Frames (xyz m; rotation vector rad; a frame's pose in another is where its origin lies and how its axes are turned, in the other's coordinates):
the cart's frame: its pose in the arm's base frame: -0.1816 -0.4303 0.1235 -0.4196 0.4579 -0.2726
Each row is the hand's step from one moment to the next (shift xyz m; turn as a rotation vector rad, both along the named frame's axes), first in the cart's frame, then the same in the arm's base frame.
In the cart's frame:
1: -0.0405 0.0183 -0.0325 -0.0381 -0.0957 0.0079
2: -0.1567 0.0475 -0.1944 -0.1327 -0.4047 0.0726
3: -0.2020 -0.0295 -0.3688 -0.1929 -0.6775 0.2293
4: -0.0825 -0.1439 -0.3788 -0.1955 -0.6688 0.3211
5: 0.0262 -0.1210 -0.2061 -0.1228 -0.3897 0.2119
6: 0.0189 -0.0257 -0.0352 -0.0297 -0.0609 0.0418
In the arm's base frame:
1: -0.0476 0.0194 -0.0197 -0.0444 -0.0685 0.0634
2: -0.2207 0.0320 -0.1219 -0.1445 -0.2864 0.2894
3: -0.3556 -0.0773 -0.2127 -0.1650 -0.4542 0.5615
4: -0.2755 -0.2224 -0.2136 -0.1219 -0.4155 0.6333
5: -0.0954 -0.1831 -0.1233 -0.0668 -0.2309 0.3925
6: -0.0046 -0.0407 -0.0241 -0.0154 -0.0296 0.0723

